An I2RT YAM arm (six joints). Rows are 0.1 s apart.
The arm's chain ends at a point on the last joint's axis. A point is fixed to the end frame.
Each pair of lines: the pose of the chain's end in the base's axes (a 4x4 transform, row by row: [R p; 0 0 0 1], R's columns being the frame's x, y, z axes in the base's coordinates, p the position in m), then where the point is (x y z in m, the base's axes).
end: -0.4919, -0.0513, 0.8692, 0.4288; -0.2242, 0.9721, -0.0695, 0.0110; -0.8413, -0.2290, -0.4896, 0.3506; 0, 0, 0, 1
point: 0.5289 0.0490 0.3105
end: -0.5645, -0.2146, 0.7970, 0.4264; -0.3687, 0.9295, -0.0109, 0.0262; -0.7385, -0.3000, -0.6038, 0.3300; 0, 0, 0, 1
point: 0.5140 0.0720 0.2726
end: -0.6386, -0.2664, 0.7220, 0.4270; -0.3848, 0.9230, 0.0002, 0.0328; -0.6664, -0.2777, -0.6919, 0.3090; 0, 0, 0, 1
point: 0.5065 0.0799 0.2417
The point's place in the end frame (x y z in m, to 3 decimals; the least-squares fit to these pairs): -0.024 0.041 0.104
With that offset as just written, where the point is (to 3 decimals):
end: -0.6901, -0.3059, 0.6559, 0.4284; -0.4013, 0.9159, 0.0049, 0.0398; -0.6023, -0.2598, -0.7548, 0.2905; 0, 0, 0, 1
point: 0.501 0.087 0.216
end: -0.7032, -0.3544, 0.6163, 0.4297; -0.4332, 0.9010, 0.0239, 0.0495; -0.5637, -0.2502, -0.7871, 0.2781; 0, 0, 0, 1
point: 0.496 0.099 0.200
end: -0.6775, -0.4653, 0.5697, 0.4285; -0.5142, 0.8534, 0.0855, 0.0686; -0.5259, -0.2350, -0.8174, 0.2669; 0, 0, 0, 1
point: 0.485 0.125 0.185
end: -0.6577, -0.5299, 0.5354, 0.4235; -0.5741, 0.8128, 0.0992, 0.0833; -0.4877, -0.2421, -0.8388, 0.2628; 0, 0, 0, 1
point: 0.473 0.141 0.177
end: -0.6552, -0.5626, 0.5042, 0.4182; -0.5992, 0.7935, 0.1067, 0.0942; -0.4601, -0.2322, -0.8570, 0.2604; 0, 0, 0, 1
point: 0.463 0.152 0.173
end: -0.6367, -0.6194, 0.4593, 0.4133; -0.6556, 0.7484, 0.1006, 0.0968; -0.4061, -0.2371, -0.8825, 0.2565; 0, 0, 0, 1
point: 0.451 0.154 0.165
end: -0.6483, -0.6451, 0.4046, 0.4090; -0.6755, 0.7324, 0.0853, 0.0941; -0.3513, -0.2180, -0.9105, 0.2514; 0, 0, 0, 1
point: 0.440 0.149 0.156
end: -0.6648, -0.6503, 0.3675, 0.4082; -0.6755, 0.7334, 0.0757, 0.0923; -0.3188, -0.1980, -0.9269, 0.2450; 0, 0, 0, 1
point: 0.436 0.146 0.148
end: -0.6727, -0.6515, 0.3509, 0.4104; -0.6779, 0.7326, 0.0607, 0.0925; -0.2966, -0.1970, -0.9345, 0.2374; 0, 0, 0, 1
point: 0.436 0.145 0.139
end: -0.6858, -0.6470, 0.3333, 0.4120; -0.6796, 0.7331, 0.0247, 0.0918; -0.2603, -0.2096, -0.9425, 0.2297; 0, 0, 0, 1
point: 0.437 0.141 0.129
